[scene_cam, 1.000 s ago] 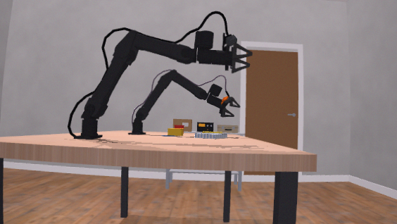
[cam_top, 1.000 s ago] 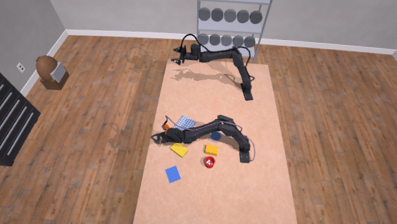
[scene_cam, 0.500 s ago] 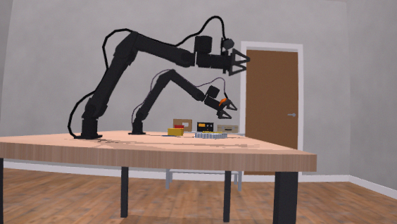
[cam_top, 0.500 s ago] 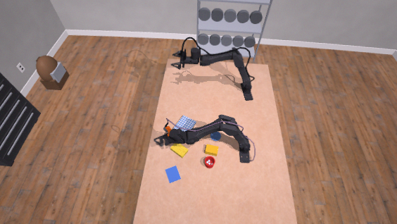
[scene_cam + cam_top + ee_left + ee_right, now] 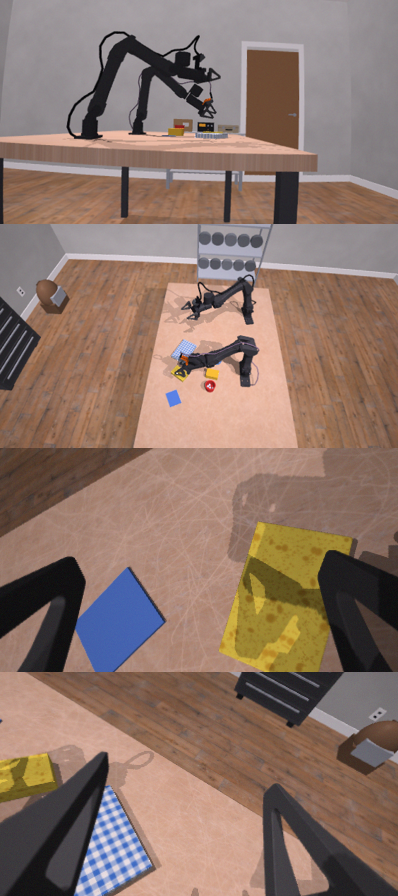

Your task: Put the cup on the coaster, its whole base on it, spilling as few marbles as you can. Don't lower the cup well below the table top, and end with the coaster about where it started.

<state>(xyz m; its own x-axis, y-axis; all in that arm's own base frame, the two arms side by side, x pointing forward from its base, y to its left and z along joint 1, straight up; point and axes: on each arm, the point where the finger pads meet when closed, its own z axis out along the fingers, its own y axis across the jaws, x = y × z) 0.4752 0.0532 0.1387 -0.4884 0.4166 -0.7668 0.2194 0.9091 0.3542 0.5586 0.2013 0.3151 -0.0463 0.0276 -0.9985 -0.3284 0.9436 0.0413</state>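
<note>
The red cup lies 23 cm behind my left hand, 11 cm below it and 5 cm to the left of it. Round my left hand: blue square 16 cm to the left, 14 cm below, 1 cm ahead.
</note>
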